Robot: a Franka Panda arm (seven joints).
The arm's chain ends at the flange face. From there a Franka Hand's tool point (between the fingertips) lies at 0.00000 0.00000 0.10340 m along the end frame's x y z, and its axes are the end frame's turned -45 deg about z.
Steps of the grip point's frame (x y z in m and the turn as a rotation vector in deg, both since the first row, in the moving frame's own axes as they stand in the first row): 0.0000 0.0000 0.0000 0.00 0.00 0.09; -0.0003 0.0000 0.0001 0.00 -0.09 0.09; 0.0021 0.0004 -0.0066 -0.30 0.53 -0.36; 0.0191 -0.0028 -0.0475 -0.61 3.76 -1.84; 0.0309 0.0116 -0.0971 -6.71 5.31 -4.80
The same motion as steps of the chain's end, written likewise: 0.0000 0.0000 0.0000 0.00 0.00 0.09; -0.0001 0.0001 0.0001 -0.06 -0.06 0.09; 0.0007 -0.0009 -0.0066 0.16 0.59 -0.36; 0.0060 -0.0114 -0.0473 2.23 3.09 -1.84; 0.0147 -0.0148 -0.0959 -0.99 8.50 -4.80
